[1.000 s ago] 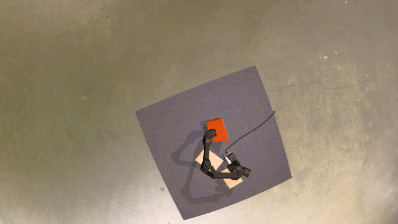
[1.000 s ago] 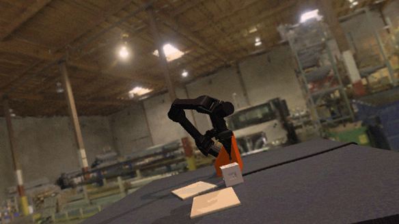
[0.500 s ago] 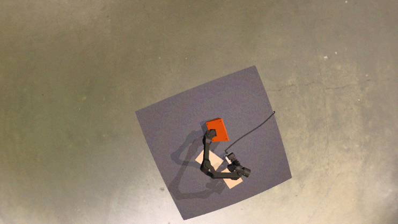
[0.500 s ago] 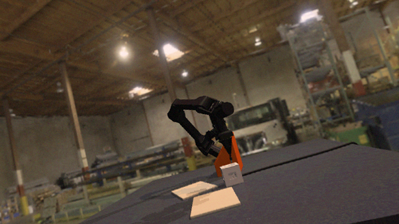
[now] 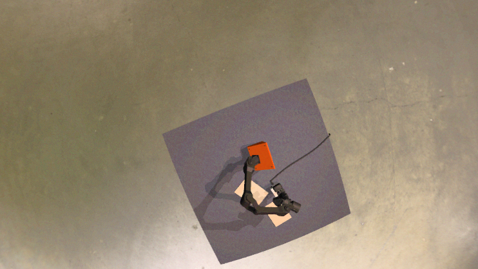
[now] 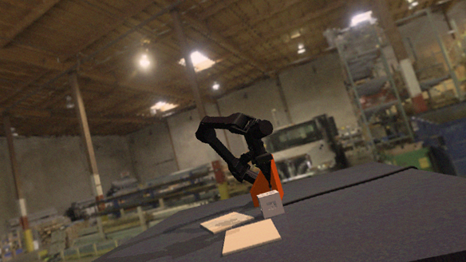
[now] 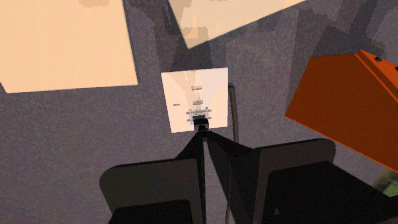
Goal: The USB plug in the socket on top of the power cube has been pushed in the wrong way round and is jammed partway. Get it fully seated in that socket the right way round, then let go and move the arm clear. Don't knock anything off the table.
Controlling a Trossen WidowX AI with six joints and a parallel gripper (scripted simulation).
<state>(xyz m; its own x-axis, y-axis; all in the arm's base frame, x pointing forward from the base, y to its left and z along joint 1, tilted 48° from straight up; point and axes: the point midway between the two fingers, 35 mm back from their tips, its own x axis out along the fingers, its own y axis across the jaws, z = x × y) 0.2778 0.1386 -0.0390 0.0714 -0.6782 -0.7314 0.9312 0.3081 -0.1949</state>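
Now: the black USB plug 2 cm below my gripper tip.
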